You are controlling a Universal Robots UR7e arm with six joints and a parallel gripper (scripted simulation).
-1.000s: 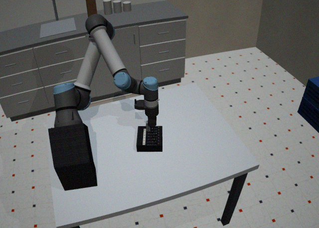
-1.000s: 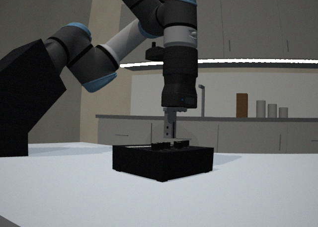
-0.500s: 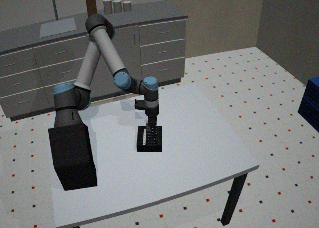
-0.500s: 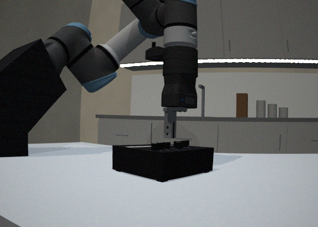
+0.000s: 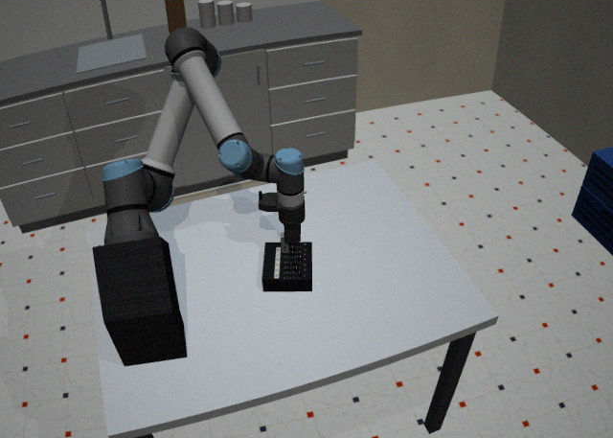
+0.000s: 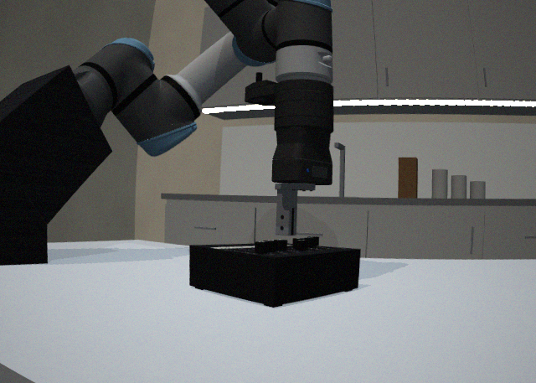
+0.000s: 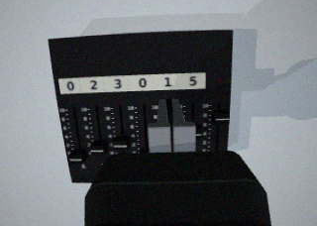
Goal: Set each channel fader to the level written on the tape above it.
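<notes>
Now: hand 30 mm short of the channel 6 cap, 20 mm to the right of it and 20 mm above it. Also, from my hand: channel 3 cap: 20 mm ahead, 50 mm to the right, 20 mm below; then channel 4 cap: 40 mm ahead, 30 mm to the right, 20 mm below; then master fader cap: 20 mm ahead, 40 mm to the left, 20 mm below.
</notes>
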